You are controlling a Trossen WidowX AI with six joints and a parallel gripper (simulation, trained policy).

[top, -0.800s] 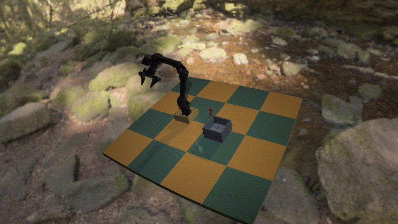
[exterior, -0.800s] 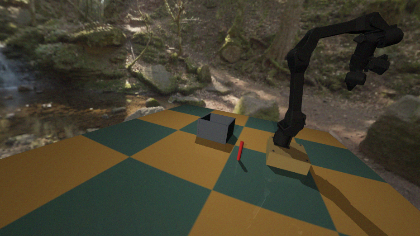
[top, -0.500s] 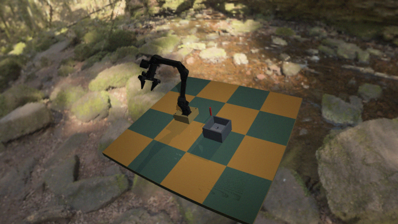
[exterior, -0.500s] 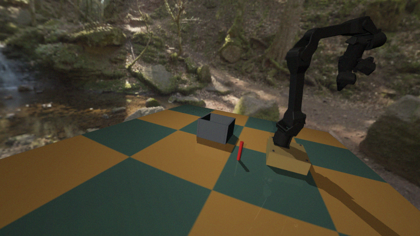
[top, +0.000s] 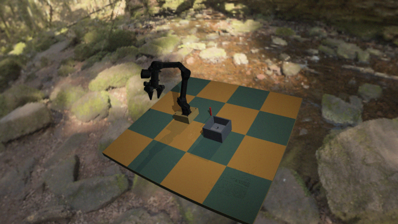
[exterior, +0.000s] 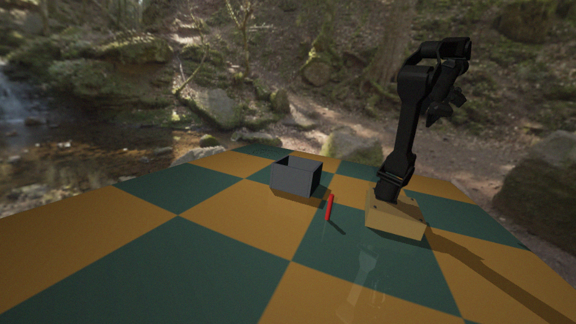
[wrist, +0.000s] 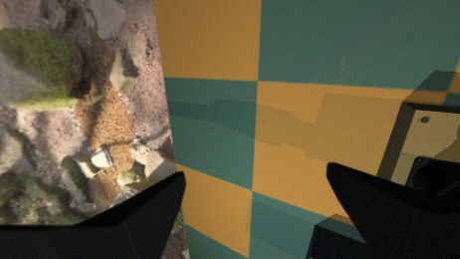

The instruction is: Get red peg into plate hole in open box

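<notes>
Right now the red peg is 27 cm ahead of my gripper tip, 32 cm to the left of it and 28 cm below it. Also, from my gripper tip: dark box (43 cm ahead, 14 cm to the left, 29 cm below); grey plate (43 cm ahead, 14 cm to the left, 27 cm below).
</notes>
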